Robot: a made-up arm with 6 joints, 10 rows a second.
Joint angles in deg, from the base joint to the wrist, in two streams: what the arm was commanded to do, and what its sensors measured. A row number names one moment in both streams.
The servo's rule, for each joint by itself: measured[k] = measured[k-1] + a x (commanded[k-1-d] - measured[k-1]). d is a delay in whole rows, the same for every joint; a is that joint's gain. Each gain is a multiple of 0.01, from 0.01 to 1. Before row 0 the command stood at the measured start. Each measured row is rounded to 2 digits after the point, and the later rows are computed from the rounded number. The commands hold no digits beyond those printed.
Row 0, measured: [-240.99 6.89 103.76 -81.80 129.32 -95.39]
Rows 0 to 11, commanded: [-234.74 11.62 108.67 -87.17 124.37 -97.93]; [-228.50 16.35 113.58 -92.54 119.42 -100.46]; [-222.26 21.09 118.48 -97.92 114.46 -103.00]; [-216.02 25.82 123.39 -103.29 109.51 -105.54]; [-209.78 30.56 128.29 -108.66 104.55 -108.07]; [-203.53 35.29 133.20 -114.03 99.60 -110.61]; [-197.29 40.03 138.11 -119.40 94.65 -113.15]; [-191.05 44.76 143.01 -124.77 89.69 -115.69]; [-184.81 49.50 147.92 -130.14 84.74 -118.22]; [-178.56 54.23 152.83 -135.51 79.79 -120.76]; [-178.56 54.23 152.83 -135.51 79.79 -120.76]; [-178.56 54.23 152.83 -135.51 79.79 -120.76]
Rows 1 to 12, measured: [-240.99 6.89 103.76 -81.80 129.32 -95.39]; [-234.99 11.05 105.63 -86.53 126.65 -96.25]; [-228.76 15.71 108.65 -91.82 122.75 -97.68]; [-222.52 20.44 112.39 -97.19 118.27 -99.49]; [-216.28 25.17 116.57 -102.56 113.54 -101.55]; [-210.04 29.91 121.02 -107.93 108.69 -103.77]; [-203.79 34.64 125.65 -113.30 103.78 -106.10]; [-197.55 39.38 130.38 -118.67 98.85 -108.50]; [-191.31 44.11 135.18 -124.04 93.90 -110.94]; [-185.07 48.85 140.02 -129.41 88.95 -113.42]; [-178.82 53.58 144.89 -134.78 84.00 -115.92]; [-178.57 54.15 147.91 -135.42 81.73 -117.57]
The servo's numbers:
d 1
a 0.96 0.88 0.38 0.88 0.54 0.34

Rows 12 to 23, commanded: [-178.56 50.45 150.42 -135.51 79.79 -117.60]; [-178.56 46.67 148.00 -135.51 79.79 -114.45]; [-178.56 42.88 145.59 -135.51 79.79 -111.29]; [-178.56 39.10 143.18 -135.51 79.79 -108.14]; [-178.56 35.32 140.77 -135.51 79.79 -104.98]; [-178.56 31.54 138.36 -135.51 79.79 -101.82]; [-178.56 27.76 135.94 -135.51 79.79 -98.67]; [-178.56 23.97 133.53 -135.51 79.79 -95.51]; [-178.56 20.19 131.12 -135.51 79.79 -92.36]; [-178.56 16.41 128.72 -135.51 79.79 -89.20]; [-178.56 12.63 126.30 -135.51 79.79 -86.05]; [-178.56 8.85 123.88 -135.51 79.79 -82.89]
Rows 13 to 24, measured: [-178.56 54.22 149.78 -135.50 80.68 -118.65]; [-178.56 50.90 150.02 -135.51 80.20 -118.29]; [-178.56 47.18 149.25 -135.51 79.98 -116.98]; [-178.56 43.40 147.86 -135.51 79.88 -115.05]; [-178.56 39.62 146.08 -135.51 79.83 -112.70]; [-178.56 35.84 144.06 -135.51 79.81 -110.08]; [-178.56 32.06 141.89 -135.51 79.80 -107.27]; [-178.56 28.28 139.63 -135.51 79.79 -104.35]; [-178.56 24.49 137.31 -135.51 79.79 -101.34]; [-178.56 20.71 134.96 -135.51 79.79 -98.29]; [-178.56 16.93 132.59 -135.51 79.79 -95.20]; [-178.56 13.15 130.20 -135.51 79.79 -92.09]
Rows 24 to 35, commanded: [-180.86 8.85 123.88 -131.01 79.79 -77.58]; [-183.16 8.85 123.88 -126.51 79.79 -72.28]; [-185.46 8.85 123.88 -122.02 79.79 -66.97]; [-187.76 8.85 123.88 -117.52 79.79 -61.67]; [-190.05 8.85 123.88 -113.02 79.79 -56.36]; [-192.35 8.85 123.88 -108.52 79.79 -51.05]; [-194.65 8.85 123.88 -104.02 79.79 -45.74]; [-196.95 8.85 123.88 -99.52 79.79 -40.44]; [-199.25 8.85 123.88 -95.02 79.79 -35.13]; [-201.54 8.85 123.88 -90.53 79.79 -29.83]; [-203.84 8.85 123.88 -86.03 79.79 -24.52]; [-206.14 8.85 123.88 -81.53 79.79 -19.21]
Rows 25 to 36, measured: [-178.56 9.37 127.80 -135.51 79.79 -88.96]; [-180.77 8.91 126.31 -131.55 79.79 -85.09]; [-183.06 8.86 125.39 -127.11 79.79 -80.73]; [-185.36 8.85 124.82 -122.63 79.79 -76.05]; [-187.66 8.85 124.46 -118.13 79.79 -71.16]; [-189.95 8.85 124.24 -113.63 79.79 -66.13]; [-192.25 8.85 124.10 -109.13 79.79 -61.00]; [-194.55 8.85 124.02 -104.63 79.79 -55.81]; [-196.85 8.85 123.97 -100.13 79.79 -50.58]; [-199.15 8.85 123.94 -95.63 79.79 -45.33]; [-201.44 8.85 123.92 -91.14 79.79 -40.06]; [-203.74 8.85 123.90 -86.64 79.79 -34.78]
